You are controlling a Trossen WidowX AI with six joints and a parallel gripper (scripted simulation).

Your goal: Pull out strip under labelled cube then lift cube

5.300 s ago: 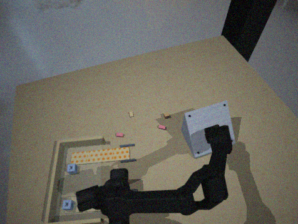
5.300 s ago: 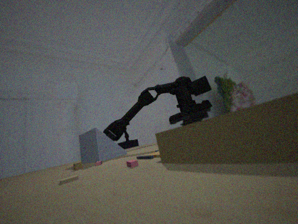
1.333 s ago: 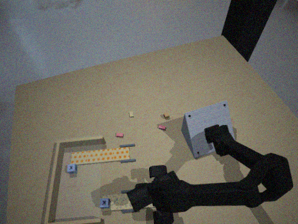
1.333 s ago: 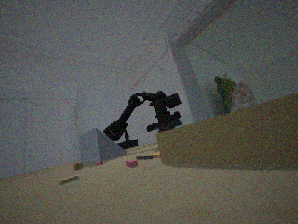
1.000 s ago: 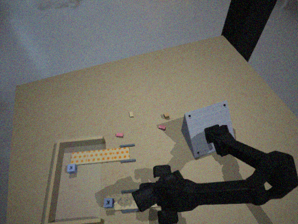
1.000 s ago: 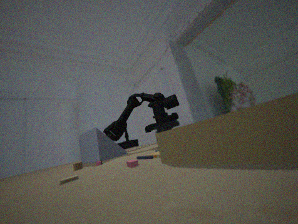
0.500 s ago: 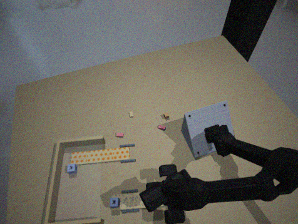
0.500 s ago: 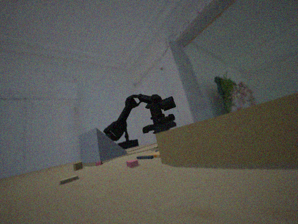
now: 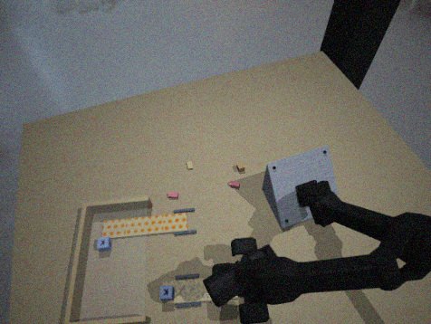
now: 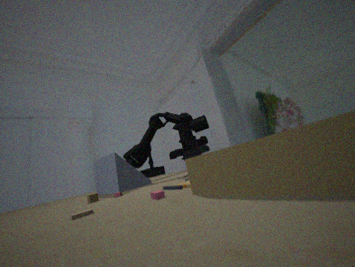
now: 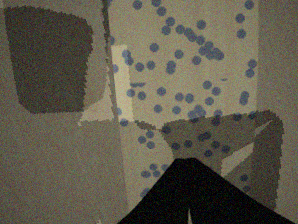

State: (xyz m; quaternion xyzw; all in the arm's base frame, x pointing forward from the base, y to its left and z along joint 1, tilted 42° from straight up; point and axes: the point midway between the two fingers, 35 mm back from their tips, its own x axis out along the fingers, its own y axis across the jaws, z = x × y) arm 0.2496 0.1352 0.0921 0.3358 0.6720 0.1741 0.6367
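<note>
Right now the pale speckled strip is 90 mm ahead of my gripper tip and 20 mm to the right of it.
</note>
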